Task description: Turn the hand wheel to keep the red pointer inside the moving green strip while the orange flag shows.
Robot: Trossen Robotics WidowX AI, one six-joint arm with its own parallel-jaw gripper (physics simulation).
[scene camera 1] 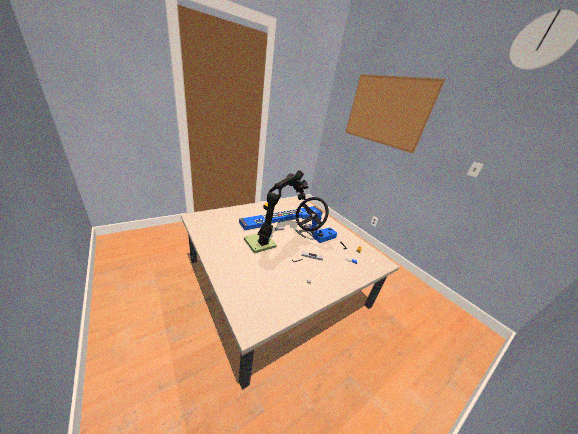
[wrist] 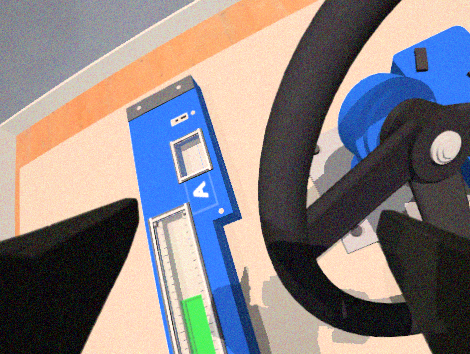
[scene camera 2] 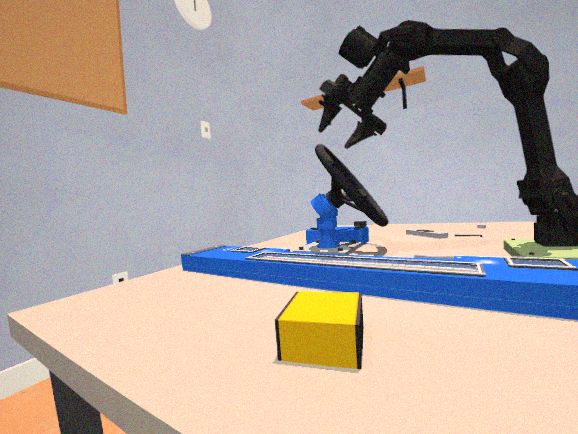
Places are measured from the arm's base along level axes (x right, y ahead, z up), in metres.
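Pixels of known places: gripper, fingertip midpoint: [wrist: 259, 216] [scene camera 2: 332, 140]; arm's base, link origin: [scene camera 1: 263, 242] [scene camera 2: 557, 243].
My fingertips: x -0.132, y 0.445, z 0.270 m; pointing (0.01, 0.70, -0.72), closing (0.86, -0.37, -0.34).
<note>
Ahead of a thing's pixels: the offset from my fingertips to its middle. "spot": to the spot under its first point. Level surfaces: height alone.
The black hand wheel {dy +0.023, dx +0.127, dz -0.123 m} [scene camera 1: 313, 215] [scene camera 2: 356, 189] [wrist: 282, 165] stands tilted on its blue mount. My gripper [scene camera 1: 303, 192] [scene camera 2: 333, 139] [wrist: 259, 216] is open and empty, just above the wheel's upper rim and apart from it in the scene camera 2 view. The long blue indicator housing [scene camera 1: 246, 223] [scene camera 2: 400, 287] [wrist: 160, 155] lies beside the wheel. Its green strip {spot: dy -0.011, dx -0.159, dz -0.255 m} [wrist: 198, 322] shows in the slot at the lower edge of the wrist view. The red pointer does not show in the wrist view. The small window {dy +0.206, dx -0.101, dz -0.257 m} [wrist: 191, 156] by the letter A looks pale, and no orange flag shows there.
A yellow block {dy -0.107, dx -0.363, dz -0.273 m} [scene camera 2: 320, 342] stands beside the housing. The wheel's blue base [scene camera 1: 326, 235] [scene camera 2: 327, 230] and the arm's green base plate [scene camera 1: 255, 245] are on the table {dz -0.294 m} [scene camera 1: 280, 310]. A grey tool {dy -0.174, dx +0.404, dz -0.285 m} [scene camera 1: 312, 256], a blue-handled tool {dy +0.075, dx +0.573, dz -0.288 m} [scene camera 1: 354, 261] and an orange piece {dy +0.254, dx +0.506, dz -0.279 m} [scene camera 1: 359, 249] also lie there.
</note>
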